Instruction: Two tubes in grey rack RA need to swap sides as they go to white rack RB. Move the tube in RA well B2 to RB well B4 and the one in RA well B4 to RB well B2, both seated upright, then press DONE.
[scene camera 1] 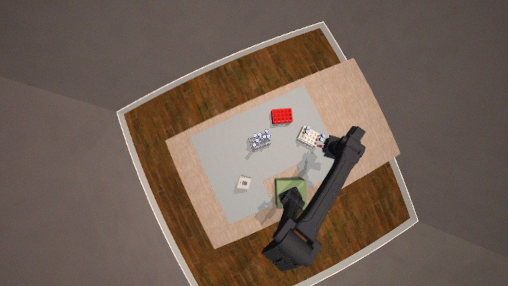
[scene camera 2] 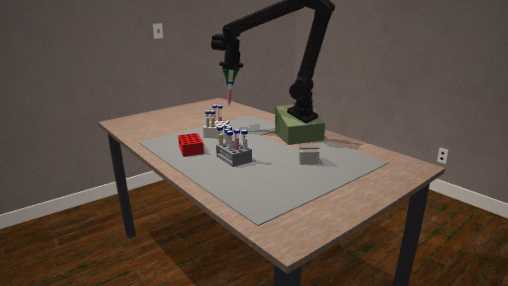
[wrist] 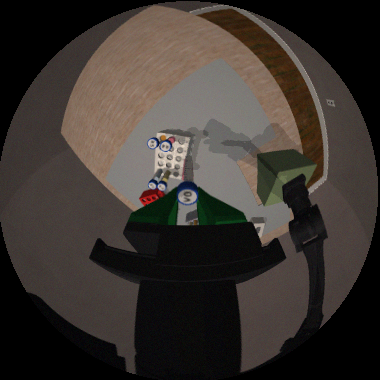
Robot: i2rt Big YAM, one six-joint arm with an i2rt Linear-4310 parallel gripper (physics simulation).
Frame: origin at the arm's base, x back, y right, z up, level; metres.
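Seen in the pictures: gripper, fingertip midpoint: (scene camera 1: 323, 146) (scene camera 2: 230, 85) (wrist: 187, 190); arm's base, link origin: (scene camera 1: 290, 196) (scene camera 2: 302, 114) (wrist: 292, 188).
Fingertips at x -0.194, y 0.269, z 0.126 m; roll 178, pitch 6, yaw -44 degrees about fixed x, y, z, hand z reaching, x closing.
Pixels of each thing's top centre, then the offset from my fingertips to it. Level surfaces: height alone.
- blue-capped tube, top centre: (wrist: 181, 197) (scene camera 2: 229, 80) dz +0.019, dx +0.002, dy +0.007 m
- white rack RB, top centre: (wrist: 169, 156) (scene camera 2: 216, 123) (scene camera 1: 309, 136) dz -0.178, dx -0.064, dy +0.031 m
- grey rack RA, top centre: (scene camera 2: 233, 146) (wrist: 201, 226) (scene camera 1: 260, 139) dz -0.178, dx -0.196, dy -0.266 m
- small pale button box, top centre: (scene camera 2: 309, 141) (wrist: 258, 234) (scene camera 1: 243, 183) dz -0.147, dx -0.005, dy -0.481 m
- red rack, top centre: (wrist: 154, 208) (scene camera 2: 190, 138) (scene camera 1: 282, 115) dz -0.178, dx -0.267, dy -0.064 m
- grey mat, surface height: dz -0.228 m
My gripper (scene camera 1: 328, 146) (scene camera 2: 230, 79) (wrist: 187, 190) is shut on a blue-capped tube (scene camera 2: 229, 96) (wrist: 188, 193) with pink contents, cap marked V0. The tube hangs upright in the air near the white rack RB (scene camera 1: 303, 139) (scene camera 2: 210, 132) (wrist: 156, 161), above rack height. RB has two blue-capped tubes at each short end and open wells between. The grey rack RA (scene camera 1: 261, 146) (scene camera 2: 242, 156) holds several blue-capped tubes; its well labels are unreadable. The small pale button box (scene camera 1: 244, 183) (scene camera 2: 309, 156) (wrist: 258, 228) stands on the mat.
A red rack (scene camera 1: 282, 116) (scene camera 2: 191, 145) (wrist: 150, 198) stands near both tube racks. The green base block (scene camera 1: 281, 185) (scene camera 2: 300, 132) (wrist: 270, 175) bears the arm at the table's edge. A grey mat (scene camera 1: 220, 175) (scene camera 2: 280, 192) (wrist: 215, 85) lies under the racks.
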